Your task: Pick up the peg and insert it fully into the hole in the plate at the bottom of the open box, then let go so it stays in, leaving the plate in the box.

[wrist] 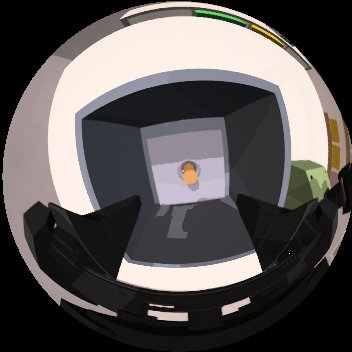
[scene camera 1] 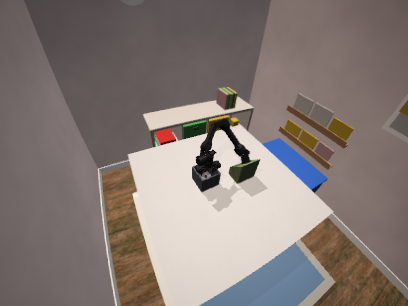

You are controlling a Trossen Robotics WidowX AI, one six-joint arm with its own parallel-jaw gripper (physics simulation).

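Places are measured from the arm's base along level axes (x ahead, y left, z up), in metres.
Pixels of known places: gripper, fingertip midpoint: (wrist: 190, 200) (scene camera 1: 206, 174); arm's base, origin of the base link: (scene camera 1: 246, 162).
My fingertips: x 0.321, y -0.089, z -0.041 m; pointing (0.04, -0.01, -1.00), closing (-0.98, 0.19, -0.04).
Ahead of a thing's pixels: the offset from my fingertips to its top centre. Level surfaces: height alone.
The dark open box {dx -0.003, dy -0.014, dz +0.030 m} (scene camera 1: 206, 181) (wrist: 115, 165) stands on the table, and the pale plate {dx -0.003, dy -0.014, dz -0.047 m} (wrist: 165, 182) lies on its bottom. The orange peg {dx -0.003, dy -0.015, dz -0.020 m} (wrist: 189, 175) stands nearly upright in the ring-edged hole near the middle of the plate; how deep it sits cannot be told exactly. In the scene view a small orange spot shows inside the box. My gripper (wrist: 190, 200) is wide open and empty, above the box, with its two black fingers apart and clear of the peg.
A green block-like object (scene camera 1: 244, 171) (wrist: 306, 180) stands on the table {dz -0.108 m} (scene camera 1: 200, 240) to the right of the box, close by the arm's base. A shelf unit (scene camera 1: 190, 112) with books on top stands behind the table. A blue surface (scene camera 1: 295, 162) lies beyond the table's right edge.
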